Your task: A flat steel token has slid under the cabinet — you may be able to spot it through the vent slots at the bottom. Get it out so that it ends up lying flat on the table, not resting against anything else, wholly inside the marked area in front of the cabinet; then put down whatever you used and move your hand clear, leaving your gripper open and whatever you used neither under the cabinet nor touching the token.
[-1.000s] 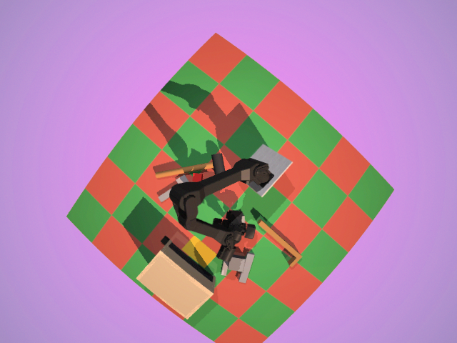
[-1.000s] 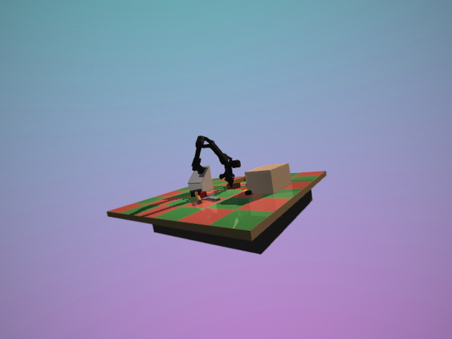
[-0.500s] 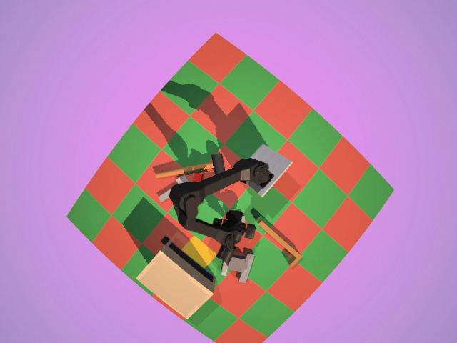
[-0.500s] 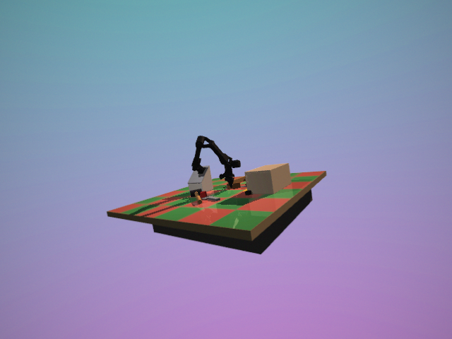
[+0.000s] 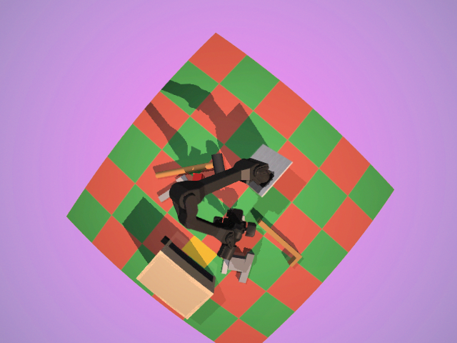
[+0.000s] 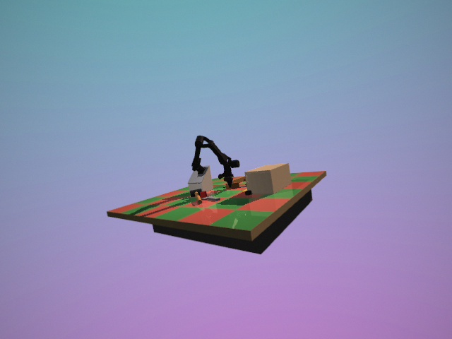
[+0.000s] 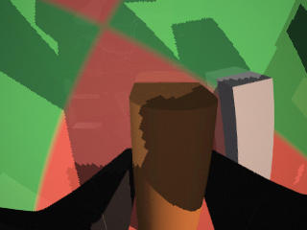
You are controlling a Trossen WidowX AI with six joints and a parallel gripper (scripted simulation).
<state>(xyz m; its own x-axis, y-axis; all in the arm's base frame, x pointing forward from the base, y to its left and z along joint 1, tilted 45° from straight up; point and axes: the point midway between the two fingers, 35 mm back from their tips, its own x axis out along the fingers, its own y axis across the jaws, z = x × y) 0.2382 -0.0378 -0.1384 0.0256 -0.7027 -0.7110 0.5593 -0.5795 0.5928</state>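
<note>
Now: gripper tip 20 mm past the pale bar and 40 mm to the right of it. The rest, counted from my gripper tip: grey block 140 mm ahead, 150 mm to the left, 10 mm above; then grey bar 130 mm ahead, 210 mm to the left; then red cube 40 mm behind, 270 mm to the right, 10 mm above.
</note>
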